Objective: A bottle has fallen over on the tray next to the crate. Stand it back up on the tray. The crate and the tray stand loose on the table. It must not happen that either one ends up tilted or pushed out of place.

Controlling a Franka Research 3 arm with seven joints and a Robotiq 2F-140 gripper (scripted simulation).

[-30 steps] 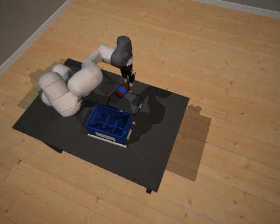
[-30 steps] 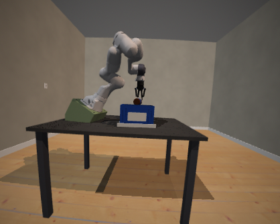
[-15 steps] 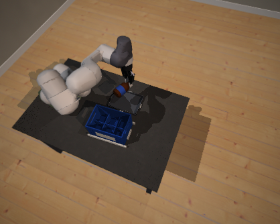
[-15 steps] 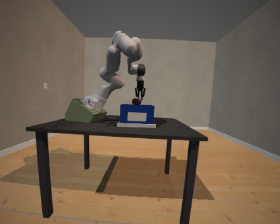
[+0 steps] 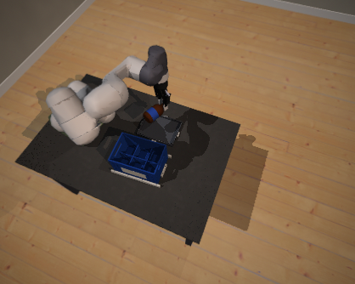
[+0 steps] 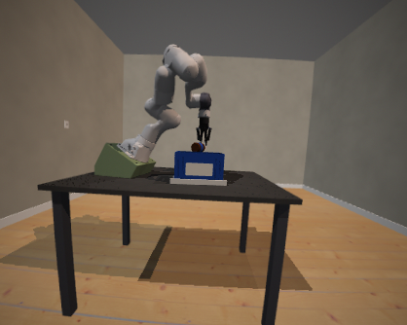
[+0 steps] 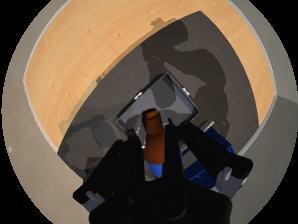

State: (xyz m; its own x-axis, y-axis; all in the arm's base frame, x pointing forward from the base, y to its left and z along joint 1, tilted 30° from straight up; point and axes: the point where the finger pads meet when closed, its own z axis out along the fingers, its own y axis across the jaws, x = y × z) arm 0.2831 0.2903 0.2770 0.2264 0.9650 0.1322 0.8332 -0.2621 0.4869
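The brown bottle is 50 mm to the right of my hand, 20 mm below it and 10 mm behind it. Also, from my hand: blue crate 320 mm to the right, 130 mm below, 40 mm ahead; then dark tray 210 mm below, 50 mm to the right, 10 mm behind.
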